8 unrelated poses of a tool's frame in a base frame.
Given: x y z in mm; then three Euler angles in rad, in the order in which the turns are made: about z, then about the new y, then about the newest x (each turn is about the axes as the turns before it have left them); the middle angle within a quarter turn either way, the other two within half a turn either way.
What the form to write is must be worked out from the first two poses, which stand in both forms.
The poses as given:
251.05, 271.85, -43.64, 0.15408, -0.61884, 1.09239
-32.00, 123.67, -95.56, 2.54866, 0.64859, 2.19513
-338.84, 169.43, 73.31, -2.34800, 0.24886, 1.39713
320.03, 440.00, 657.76, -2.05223, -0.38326, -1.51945
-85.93, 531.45, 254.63, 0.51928, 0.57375, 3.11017
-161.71, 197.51, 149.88, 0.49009, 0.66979, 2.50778
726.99, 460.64, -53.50, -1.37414, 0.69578, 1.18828
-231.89, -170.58, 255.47, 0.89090, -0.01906, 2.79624
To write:
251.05, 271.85, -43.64, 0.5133, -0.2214, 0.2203, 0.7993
-32.00, 123.67, -95.56, 0.1076, 0.8493, 0.3303, 0.3975
-338.84, 169.43, 73.31, 0.3343, -0.5518, -0.7317, 0.2200
320.03, 440.00, 657.76, -0.4684, 0.5067, -0.6767, 0.2566
-85.93, 531.45, 254.63, 0.9257, 0.2505, -0.2696, 0.0872
-161.71, 197.51, 149.88, 0.8458, 0.3171, -0.2316, 0.3613
726.99, 460.64, -53.50, 0.5860, -0.1154, -0.6416, 0.4812
-231.89, -170.58, 255.47, 0.8897, 0.4230, 0.0825, 0.1510

